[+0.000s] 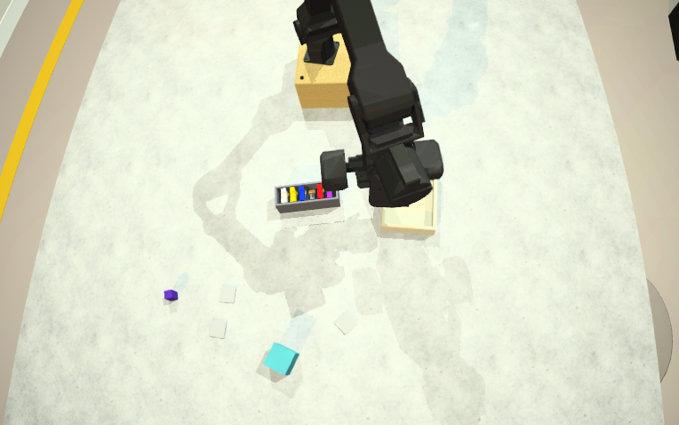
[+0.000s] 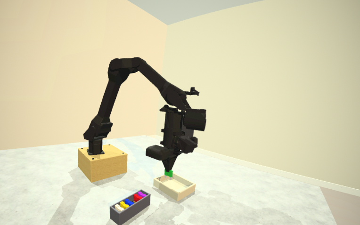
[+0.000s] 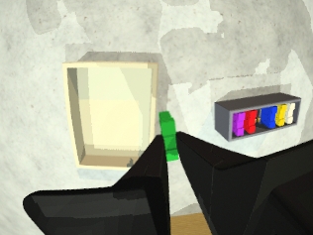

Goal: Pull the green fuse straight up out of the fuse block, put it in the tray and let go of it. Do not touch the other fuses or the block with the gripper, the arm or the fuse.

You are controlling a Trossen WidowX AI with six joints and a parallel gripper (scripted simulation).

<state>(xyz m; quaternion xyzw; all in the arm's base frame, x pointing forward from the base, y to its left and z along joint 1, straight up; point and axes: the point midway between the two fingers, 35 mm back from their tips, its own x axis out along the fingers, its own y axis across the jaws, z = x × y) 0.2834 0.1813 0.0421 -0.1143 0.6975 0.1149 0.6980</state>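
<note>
The tray is 20 mm behind my gripper tip, 50 mm to the left of it and 90 mm below it. From my gripper tip the other things lie so: purple cube: 270 mm ahead, 350 mm to the right, 80 mm below; then cyan cube: 320 mm ahead, 110 mm to the right, 70 mm below; then green fuse: 10 mm below.
</note>
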